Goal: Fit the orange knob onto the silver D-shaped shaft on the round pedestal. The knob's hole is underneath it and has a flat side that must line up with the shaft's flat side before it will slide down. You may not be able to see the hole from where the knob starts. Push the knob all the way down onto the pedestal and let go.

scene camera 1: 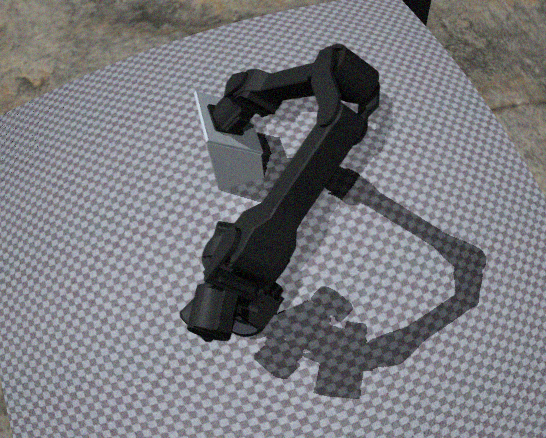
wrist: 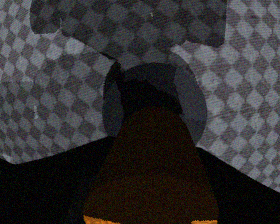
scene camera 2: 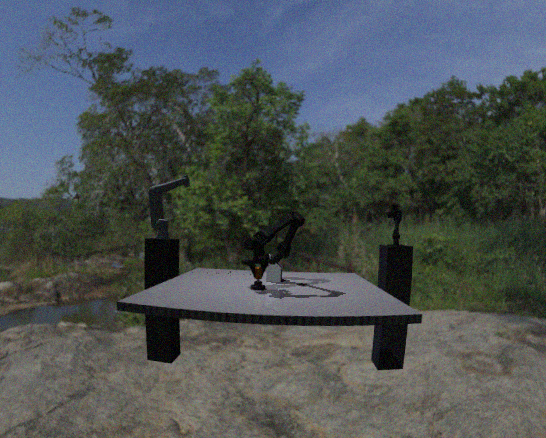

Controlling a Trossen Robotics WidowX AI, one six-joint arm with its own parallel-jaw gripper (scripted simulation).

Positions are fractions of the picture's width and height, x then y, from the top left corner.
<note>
My gripper (scene camera 1: 0.44, 0.69) carries an orange knob.
My gripper also shows in the wrist view (wrist: 0.55, 0.67).
</note>
